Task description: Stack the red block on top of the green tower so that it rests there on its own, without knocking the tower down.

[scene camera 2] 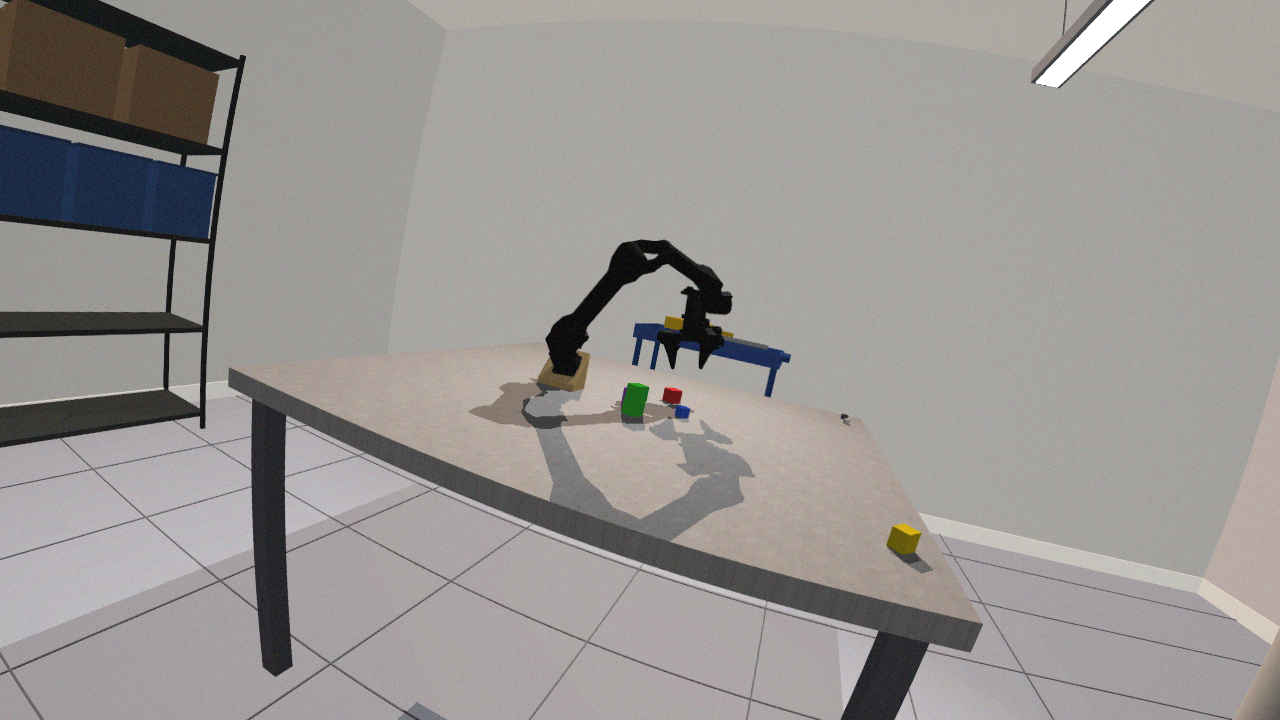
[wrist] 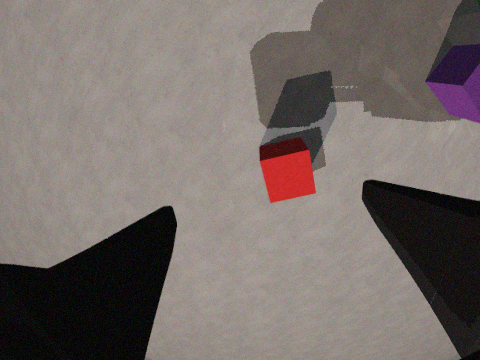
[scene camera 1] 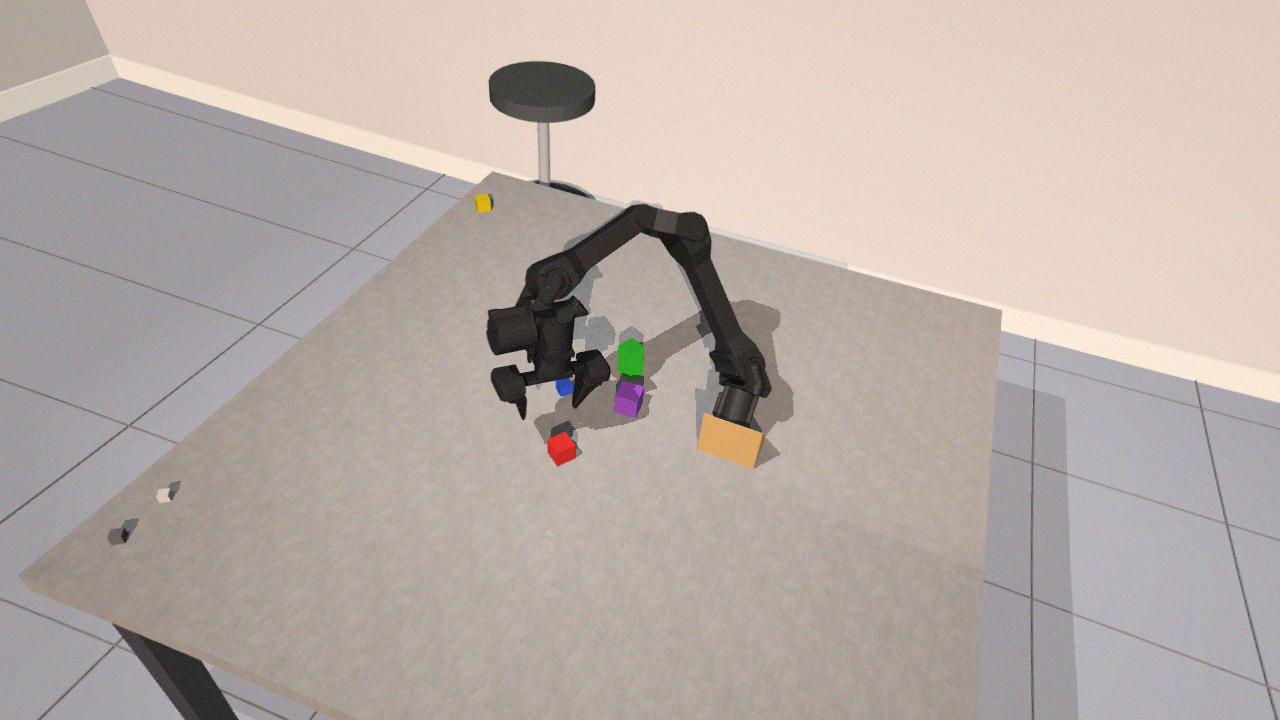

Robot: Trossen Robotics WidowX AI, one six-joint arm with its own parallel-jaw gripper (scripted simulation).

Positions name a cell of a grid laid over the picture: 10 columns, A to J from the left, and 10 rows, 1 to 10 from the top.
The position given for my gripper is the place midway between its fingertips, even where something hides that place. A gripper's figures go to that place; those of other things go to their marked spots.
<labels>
My gripper (scene camera 2: F6): 1.38 m from the lens. A yellow block (scene camera 2: H8) is 0.78 m from the lens.
</labels>
